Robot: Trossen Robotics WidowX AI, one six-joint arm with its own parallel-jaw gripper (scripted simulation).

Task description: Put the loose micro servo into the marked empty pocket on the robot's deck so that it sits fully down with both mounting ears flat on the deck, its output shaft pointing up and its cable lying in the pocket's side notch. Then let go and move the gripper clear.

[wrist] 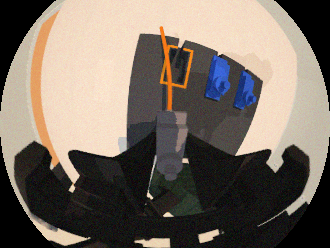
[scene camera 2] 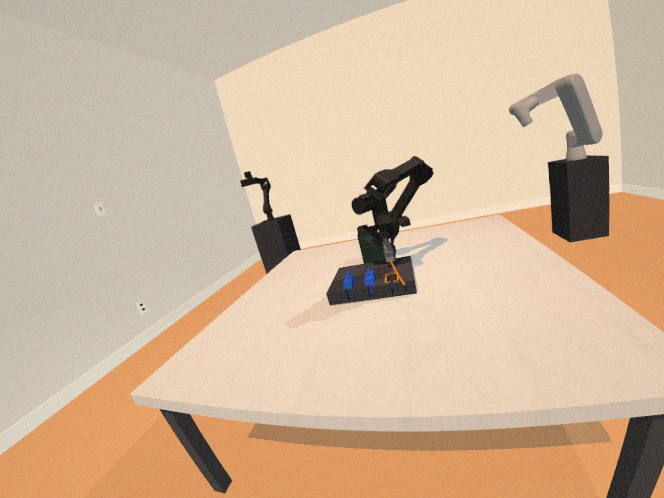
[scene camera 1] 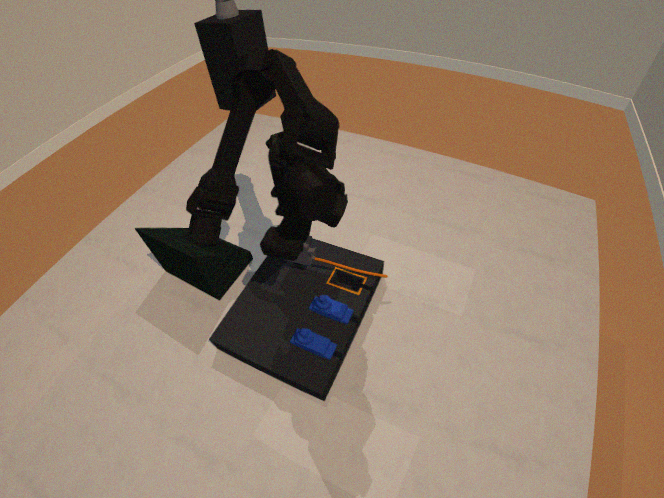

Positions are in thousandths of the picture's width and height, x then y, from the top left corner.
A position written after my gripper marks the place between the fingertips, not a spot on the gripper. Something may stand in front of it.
Scene:
My gripper shows in the wrist view (517, 550), in scene camera 2 (584, 499) and in scene camera 1 (457, 489).

